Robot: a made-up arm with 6 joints.
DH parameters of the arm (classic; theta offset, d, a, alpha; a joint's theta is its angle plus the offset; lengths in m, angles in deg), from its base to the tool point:
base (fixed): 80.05 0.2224 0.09 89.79
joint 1: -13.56 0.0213 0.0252 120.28
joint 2: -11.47 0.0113 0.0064 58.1
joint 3: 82.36 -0.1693 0.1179 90
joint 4: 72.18 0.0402 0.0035 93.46
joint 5: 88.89 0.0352 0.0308 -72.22
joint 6: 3.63 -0.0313 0.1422 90
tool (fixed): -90 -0.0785 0 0
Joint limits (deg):
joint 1: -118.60..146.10
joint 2: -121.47..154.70
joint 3: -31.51..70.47
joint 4: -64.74..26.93
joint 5: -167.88..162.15
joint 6: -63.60..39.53
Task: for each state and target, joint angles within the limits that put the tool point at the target. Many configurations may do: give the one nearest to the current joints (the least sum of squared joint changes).
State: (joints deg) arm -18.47 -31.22 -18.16 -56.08 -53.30 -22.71
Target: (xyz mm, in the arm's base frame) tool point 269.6 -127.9 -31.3
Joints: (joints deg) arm -42.48 31.05 -11.03 -64.74 -52.13 -48.82
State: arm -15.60 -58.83 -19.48 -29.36 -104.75 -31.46
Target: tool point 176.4 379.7 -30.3
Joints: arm 4.07 -40.20 -12.47 -64.74 -96.69 -63.60
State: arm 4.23 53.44 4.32 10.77 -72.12 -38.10
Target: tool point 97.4 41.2 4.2
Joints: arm -7.29 65.51 -2.97 6.87 -58.66 -33.65
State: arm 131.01 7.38 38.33 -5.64 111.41 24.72
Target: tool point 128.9 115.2 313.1
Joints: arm 93.11 -1.93 53.67 -42.48 76.79 39.53
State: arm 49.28 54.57 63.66 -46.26 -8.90 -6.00
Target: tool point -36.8 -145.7 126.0
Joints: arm -6.04 80.51 70.47 -48.79 -11.56 -1.04
